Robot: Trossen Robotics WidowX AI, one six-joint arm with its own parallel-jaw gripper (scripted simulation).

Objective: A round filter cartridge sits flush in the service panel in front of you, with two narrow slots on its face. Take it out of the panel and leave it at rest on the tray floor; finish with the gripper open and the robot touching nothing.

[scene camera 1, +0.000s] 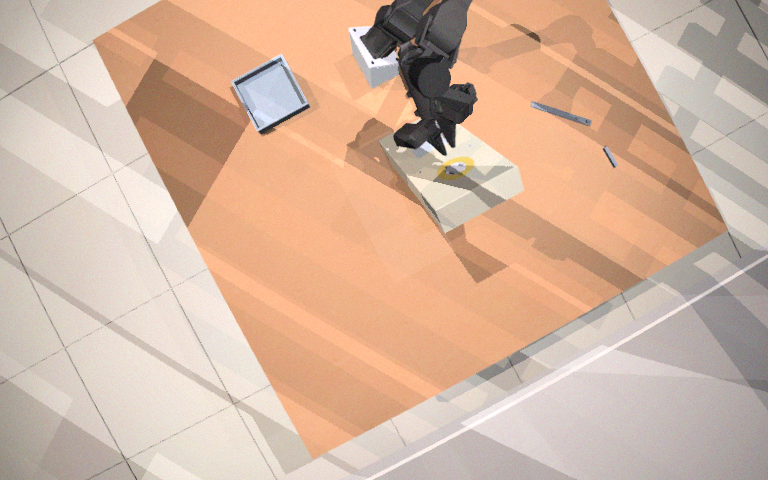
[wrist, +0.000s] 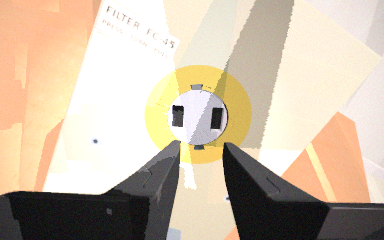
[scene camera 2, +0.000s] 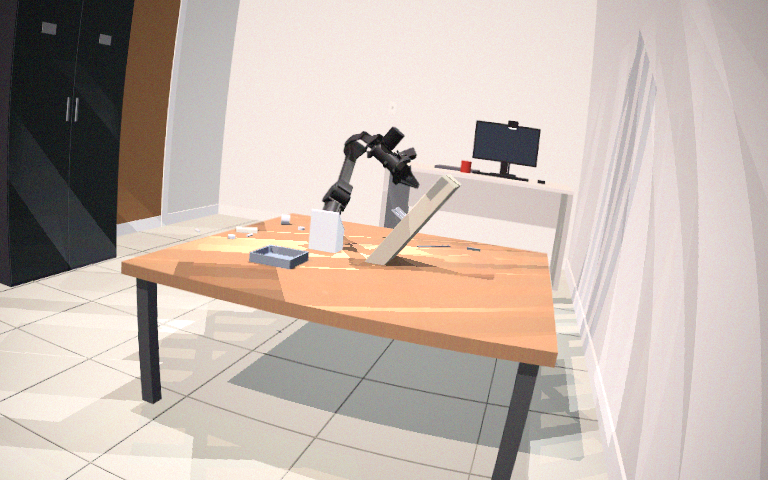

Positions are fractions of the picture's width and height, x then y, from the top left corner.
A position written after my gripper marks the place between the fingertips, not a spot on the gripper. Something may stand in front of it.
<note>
I see my gripper (scene camera 1: 0.59,0.32), a white filter cartridge (wrist: 0.52,0.49), a cream service panel (scene camera 1: 0.64,0.37) and a grey tray (scene camera 1: 0.35,0.20).
My gripper is seen too in the wrist view (wrist: 0.52,0.62) and in scene camera 2 (scene camera 2: 0.54,0.39). The cream service panel also shows in the wrist view (wrist: 0.73,0.33) and in scene camera 2 (scene camera 2: 0.58,0.39). The grey tray shows as well in scene camera 2 (scene camera 2: 0.37,0.54). Scene camera 2 does not show the white filter cartridge, which is hidden by the cream service panel.
</note>
